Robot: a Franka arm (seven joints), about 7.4 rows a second.
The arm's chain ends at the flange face. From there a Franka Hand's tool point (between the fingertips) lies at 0.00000 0.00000 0.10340 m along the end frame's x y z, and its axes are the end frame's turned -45 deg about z.
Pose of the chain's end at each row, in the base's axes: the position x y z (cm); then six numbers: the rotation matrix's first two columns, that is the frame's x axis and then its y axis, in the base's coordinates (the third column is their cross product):
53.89 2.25 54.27 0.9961 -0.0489 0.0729 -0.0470 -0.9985 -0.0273
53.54 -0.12 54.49 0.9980 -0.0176 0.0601 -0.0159 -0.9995 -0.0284
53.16 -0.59 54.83 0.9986 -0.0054 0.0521 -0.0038 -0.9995 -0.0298
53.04 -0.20 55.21 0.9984 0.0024 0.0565 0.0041 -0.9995 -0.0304
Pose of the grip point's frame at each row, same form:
54.66 2.50 43.96 0.7376 0.6715 0.0709 0.6711 -0.7406 0.0322
54.17 0.16 44.17 0.7169 0.6943 0.0626 0.6944 -0.7192 0.0224
53.70 -0.28 44.51 0.7088 0.7029 0.0579 0.7034 -0.7106 0.0158
53.62 0.12 44.89 0.7031 0.7085 0.0614 0.7089 -0.7051 0.0185

